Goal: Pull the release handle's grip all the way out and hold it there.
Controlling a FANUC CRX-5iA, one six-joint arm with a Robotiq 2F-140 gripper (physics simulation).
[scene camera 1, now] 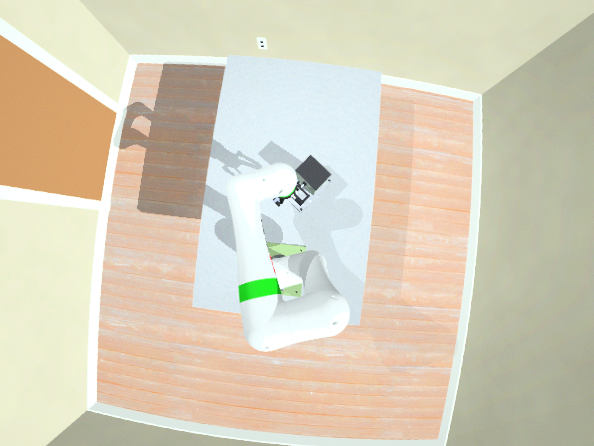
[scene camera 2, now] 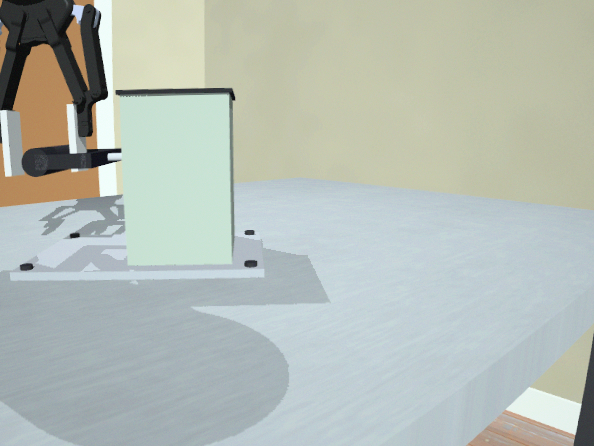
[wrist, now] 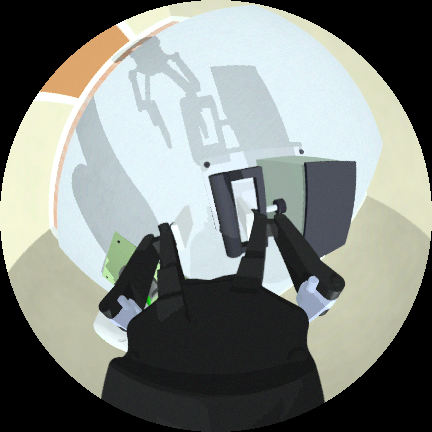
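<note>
The release handle is a pale green box [scene camera 1: 313, 172] [scene camera 2: 177, 180] [wrist: 330, 205] with a dark top, upright on a bolted white base plate [scene camera 2: 150, 274]. Its black grip [scene camera 2: 37, 162] [wrist: 225, 215], the outer bar of a rectangular frame, stands out from the box on a short white rod [scene camera 2: 114, 157] [wrist: 272, 208]. My gripper [scene camera 1: 290, 194] [scene camera 2: 43, 167] [wrist: 213, 210] points down, open about halfway, its white pads straddling the grip. One pad is in the frame's window behind the bar, the other outside it. In the wrist view a gap shows between the outer pad and the bar.
The box rises above grip height beside the inner finger. The white arm [scene camera 1: 255, 240] reaches over the pale table [scene camera 1: 300, 100] [scene camera 2: 425, 275]. Green plates [scene camera 1: 287, 249] [wrist: 117, 250] are near the arm's base. A wall stands behind the table's far end.
</note>
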